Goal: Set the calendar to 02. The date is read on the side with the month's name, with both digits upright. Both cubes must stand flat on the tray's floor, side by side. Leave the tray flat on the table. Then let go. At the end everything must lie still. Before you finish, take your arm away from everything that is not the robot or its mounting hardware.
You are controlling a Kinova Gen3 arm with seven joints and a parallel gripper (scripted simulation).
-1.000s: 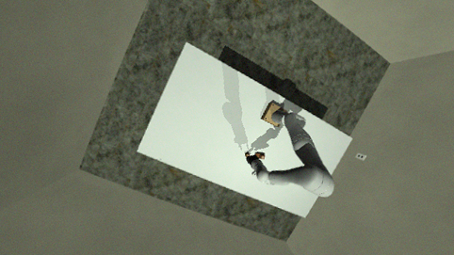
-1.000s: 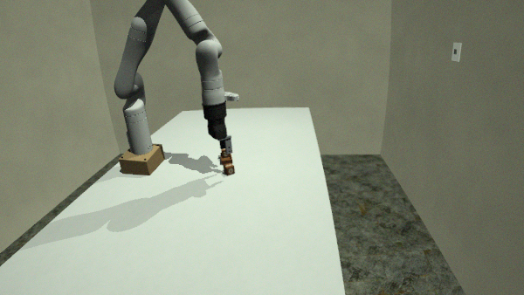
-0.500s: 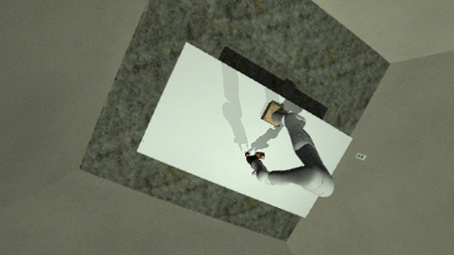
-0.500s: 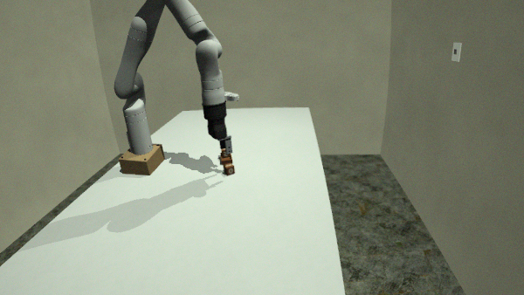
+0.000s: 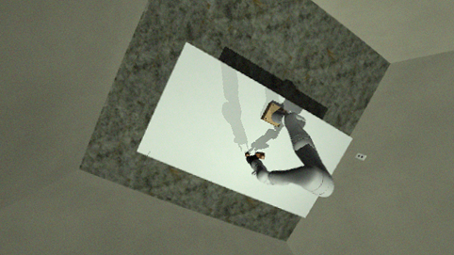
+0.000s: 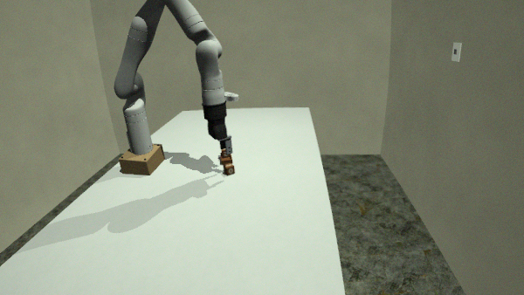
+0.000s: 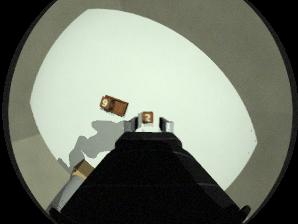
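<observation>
Now: hand 9 cm above the brown calendar cube. The rest, counted from my hand: brown tray: 3 cm behind, 11 cm to the left, 10 cm below.
</observation>
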